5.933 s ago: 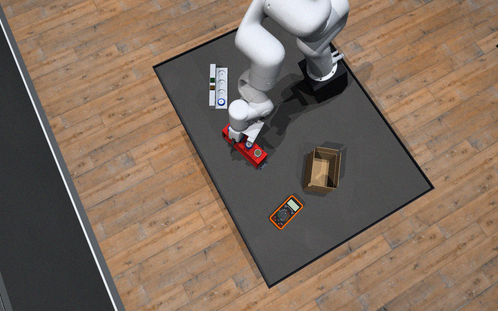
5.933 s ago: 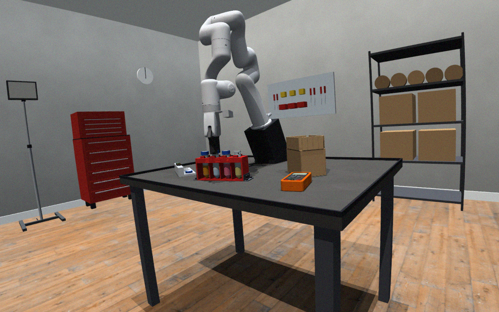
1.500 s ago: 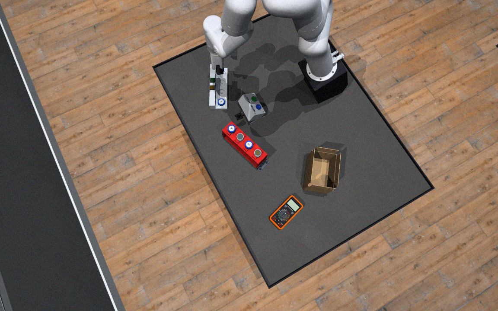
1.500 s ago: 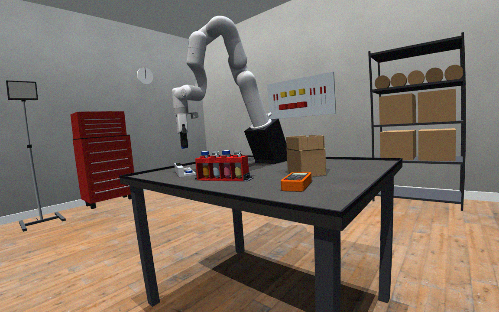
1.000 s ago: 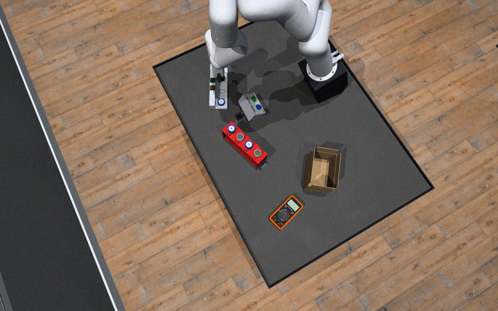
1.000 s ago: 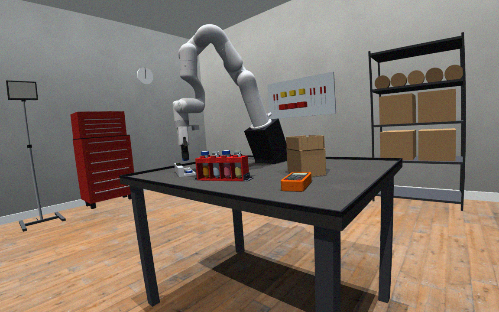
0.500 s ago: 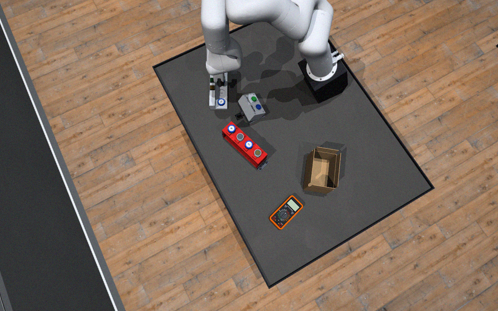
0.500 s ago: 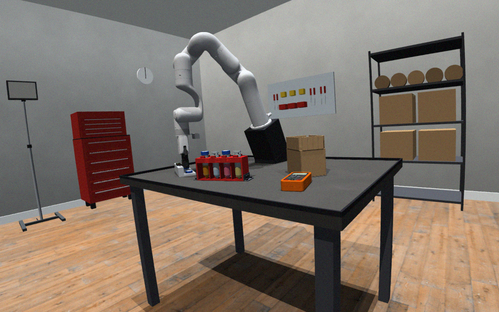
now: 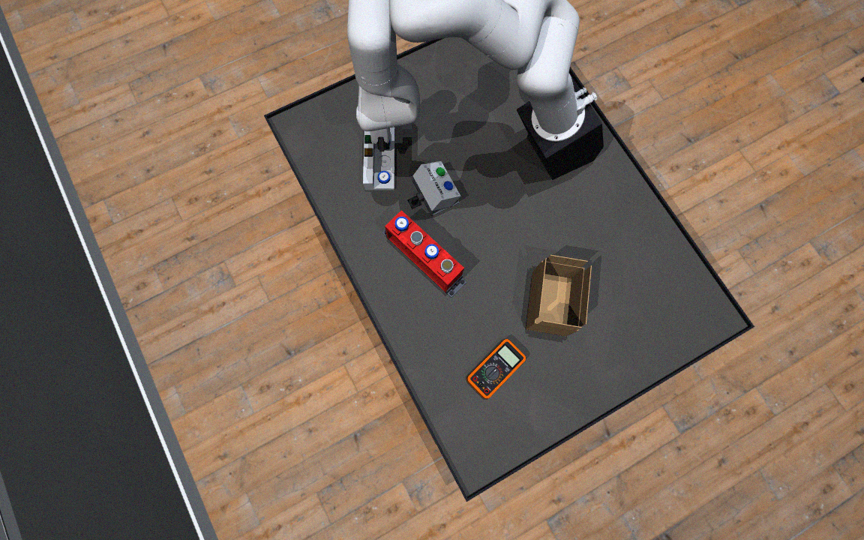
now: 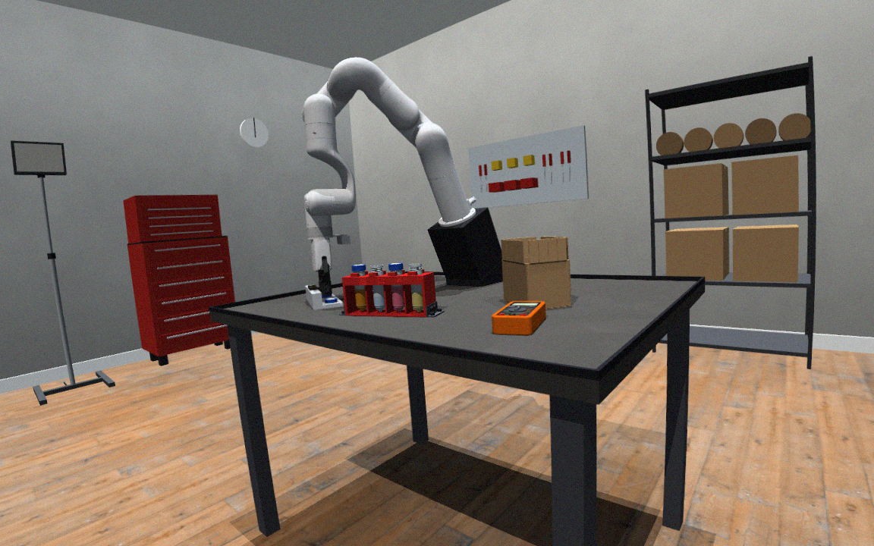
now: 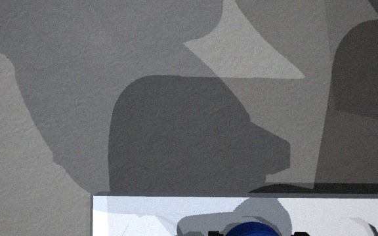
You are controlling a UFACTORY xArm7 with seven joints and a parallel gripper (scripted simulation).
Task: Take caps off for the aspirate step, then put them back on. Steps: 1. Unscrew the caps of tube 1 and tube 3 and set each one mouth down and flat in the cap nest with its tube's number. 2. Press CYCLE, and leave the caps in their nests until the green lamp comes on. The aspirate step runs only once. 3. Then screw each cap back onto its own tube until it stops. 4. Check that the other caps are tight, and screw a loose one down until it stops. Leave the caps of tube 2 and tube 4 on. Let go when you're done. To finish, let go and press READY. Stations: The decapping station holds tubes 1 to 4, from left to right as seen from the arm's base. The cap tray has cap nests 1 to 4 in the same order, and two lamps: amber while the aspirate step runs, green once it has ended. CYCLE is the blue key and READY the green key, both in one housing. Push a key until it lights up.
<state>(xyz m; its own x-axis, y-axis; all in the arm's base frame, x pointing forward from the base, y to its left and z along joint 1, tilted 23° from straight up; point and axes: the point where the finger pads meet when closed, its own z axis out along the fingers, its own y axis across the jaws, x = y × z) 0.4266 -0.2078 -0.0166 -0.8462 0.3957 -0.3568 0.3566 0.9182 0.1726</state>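
The blue key lies 21 cm to the left of my hand, 10 cm behind it and 2 cm above it. Also, from my hand: green key 16 cm to the left, 10 cm behind, 2 cm above; then key housing 19 cm to the left, 8 cm behind, 1 cm above; then orange multimeter 69 cm to the left, 2 cm below, 2 cm behind.
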